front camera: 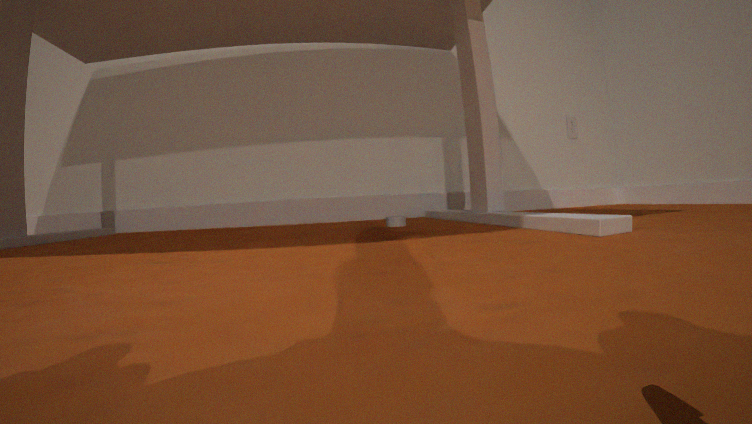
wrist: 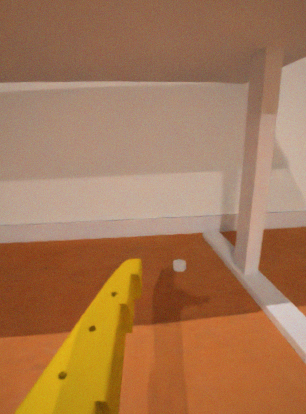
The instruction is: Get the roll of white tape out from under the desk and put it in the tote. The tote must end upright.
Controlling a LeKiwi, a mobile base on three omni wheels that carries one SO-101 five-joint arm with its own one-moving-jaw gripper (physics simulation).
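Frame: origin at the arm's base, x ahead, y left, z up, level; centimetres.
Where they show: end effector, tool point: (wrist: 141, 273).
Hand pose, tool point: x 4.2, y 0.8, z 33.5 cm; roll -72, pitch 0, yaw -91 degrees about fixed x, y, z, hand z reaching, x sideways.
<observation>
After its pixels a point has its place.
The roll of white tape (front camera: 396, 221) @(x 71.8, y -7.7, z -7.6 cm) (wrist: 179, 265) @(x 72.1, y -7.7, z -6.5 cm) is small and pale. It lies on the shaded floor under the desk (front camera: 263, 23) @(x 86.4, y 31.7, z 60.6 cm) (wrist: 125, 45) @(x 64.0, y 7.6, z 60.6 cm), to the left of the desk's right leg and near the back wall. In the wrist view my gripper (wrist: 136, 265) shows one notched yellow jaw, and the moving jaw is out of the picture, so it is open. The tape shows beyond the jaw tip and to its right, apart from it. The tote does not show in either view.
The right desk leg (front camera: 479, 115) @(x 65.7, y -28.5, z 16.9 cm) (wrist: 256, 175) @(x 65.3, y -29.1, z 26.8 cm) stands on a long white foot (front camera: 613, 225) @(x 34.7, y -34.3, z -7.6 cm) (wrist: 285, 310) that runs toward me. Another leg (front camera: 11, 131) @(x 53.9, y 90.3, z 20.8 cm) is at the far left in the front view. A wall with a pale baseboard (front camera: 263, 209) @(x 101.2, y 36.5, z -3.0 cm) (wrist: 100, 229) @(x 102.1, y 27.7, z -4.2 cm) is behind the desk.
</observation>
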